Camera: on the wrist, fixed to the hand. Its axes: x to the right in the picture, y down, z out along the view.
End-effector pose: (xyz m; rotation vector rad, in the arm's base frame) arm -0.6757 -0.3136 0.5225 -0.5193 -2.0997 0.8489
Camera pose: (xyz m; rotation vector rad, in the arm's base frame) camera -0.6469 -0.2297 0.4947 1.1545 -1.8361 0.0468
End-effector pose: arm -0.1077 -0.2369 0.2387 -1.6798 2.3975 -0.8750
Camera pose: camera -0.1987 -0.2179 0.2396 2.8481 -0.4898 0.6943
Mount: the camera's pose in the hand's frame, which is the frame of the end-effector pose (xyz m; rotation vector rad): 0.0191 0.0801 -0.0431 0.1060 -0.1592 -1.5332
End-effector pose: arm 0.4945 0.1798 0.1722 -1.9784 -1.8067 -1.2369
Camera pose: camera 0.5453 0.1473 0.2429 0.2233 2.5426 0.7900
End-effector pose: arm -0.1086 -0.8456 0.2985 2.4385 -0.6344 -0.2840
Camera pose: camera -0.1075 -0.8905 0.3799 2.4827 1.3116 -1.0112
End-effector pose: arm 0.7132 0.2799 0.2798 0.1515 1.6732 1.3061
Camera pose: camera 0.6367 0.2956 0.3302 -0.8032 1.1432 0.0233
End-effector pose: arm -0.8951 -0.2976 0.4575 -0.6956 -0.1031 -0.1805
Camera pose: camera -0.8590 -0.2676 0.3773 -0.3914 -0.7888 -1.5717
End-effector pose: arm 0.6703 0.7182 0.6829 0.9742 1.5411 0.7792
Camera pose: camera 0.6408 0.7720 0.7527 -0.2414 1.6534 -0.4650
